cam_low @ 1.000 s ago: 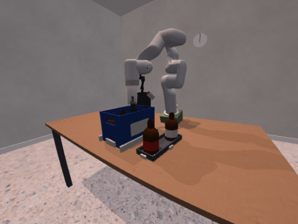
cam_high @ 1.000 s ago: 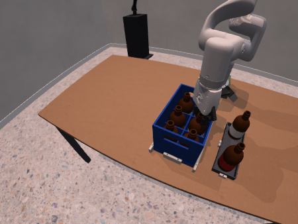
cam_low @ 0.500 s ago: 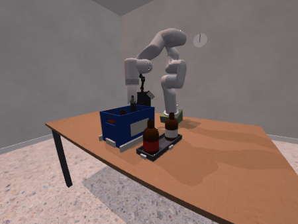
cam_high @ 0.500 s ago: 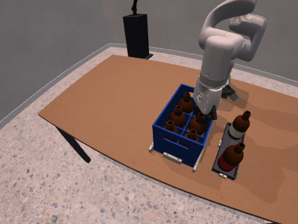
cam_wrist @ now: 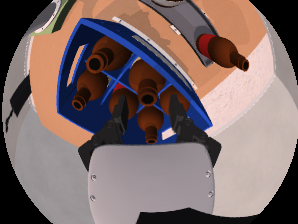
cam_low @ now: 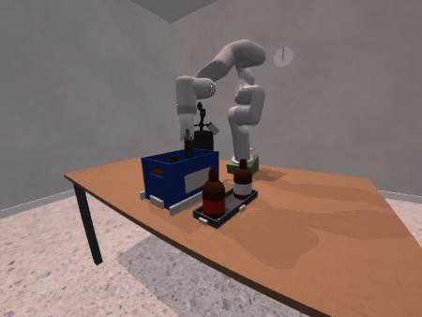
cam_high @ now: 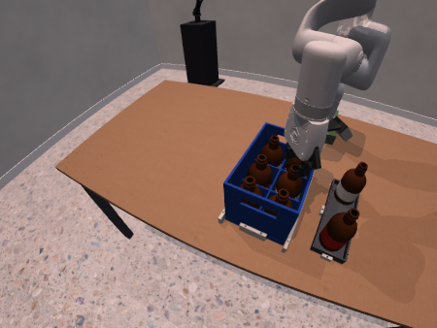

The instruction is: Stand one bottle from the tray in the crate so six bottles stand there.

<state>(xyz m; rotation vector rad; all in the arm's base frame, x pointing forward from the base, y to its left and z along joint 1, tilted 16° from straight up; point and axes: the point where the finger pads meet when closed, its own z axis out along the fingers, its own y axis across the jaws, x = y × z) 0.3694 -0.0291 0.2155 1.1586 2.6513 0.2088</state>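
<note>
Now: the blue crate 40 mm to the right of my hand and 100 mm below it.
</note>
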